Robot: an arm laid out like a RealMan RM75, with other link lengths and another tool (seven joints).
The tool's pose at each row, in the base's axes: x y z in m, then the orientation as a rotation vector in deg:
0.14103, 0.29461, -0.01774, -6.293, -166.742, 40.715
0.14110, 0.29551, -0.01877, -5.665, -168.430, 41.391
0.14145, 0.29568, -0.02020, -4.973, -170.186, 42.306
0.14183, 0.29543, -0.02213, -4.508, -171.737, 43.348
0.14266, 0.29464, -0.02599, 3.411, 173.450, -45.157
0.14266, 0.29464, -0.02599, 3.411, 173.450, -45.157
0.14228, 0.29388, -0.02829, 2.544, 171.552, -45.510
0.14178, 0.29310, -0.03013, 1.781, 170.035, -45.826
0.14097, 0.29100, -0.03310, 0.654, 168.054, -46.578
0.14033, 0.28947, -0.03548, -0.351, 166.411, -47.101
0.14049, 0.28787, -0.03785, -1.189, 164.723, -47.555
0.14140, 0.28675, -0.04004, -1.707, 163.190, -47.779
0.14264, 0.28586, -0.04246, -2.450, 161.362, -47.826
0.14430, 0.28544, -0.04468, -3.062, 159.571, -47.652
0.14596, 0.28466, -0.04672, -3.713, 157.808, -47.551
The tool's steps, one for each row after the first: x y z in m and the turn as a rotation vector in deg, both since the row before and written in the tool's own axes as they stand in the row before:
-0.00010, 0.00128, 0.00049, 0.136, -1.838, -0.008
-0.00047, 0.00083, 0.00114, 0.271, -1.970, -0.004
-0.00052, 0.00070, 0.00178, 0.375, -1.780, 0.117
-0.00101, 0.00117, 0.00372, 0.780, -3.642, 0.183
0.00000, 0.00000, 0.00000, 0.000, 0.000, 0.000
0.00040, 0.00044, 0.00238, 0.492, -1.849, -0.078
0.00058, 0.00021, 0.00197, 0.421, -1.479, -0.118
0.00101, -0.00036, 0.00357, 0.772, -1.866, -0.280
0.00089, -0.00011, 0.00276, 0.585, -1.576, -0.280
0.00018, -0.00012, 0.00286, 0.565, -1.599, -0.167
-0.00053, 0.00024, 0.00256, 0.412, -1.454, 0.019
-0.00077, 0.00059, 0.00269, 0.350, -1.811, -0.038
-0.00118, 0.00090, 0.00238, 0.214, -1.811, 0.060
-0.00110, 0.00051, 0.00246, 0.255, -1.772, 0.007

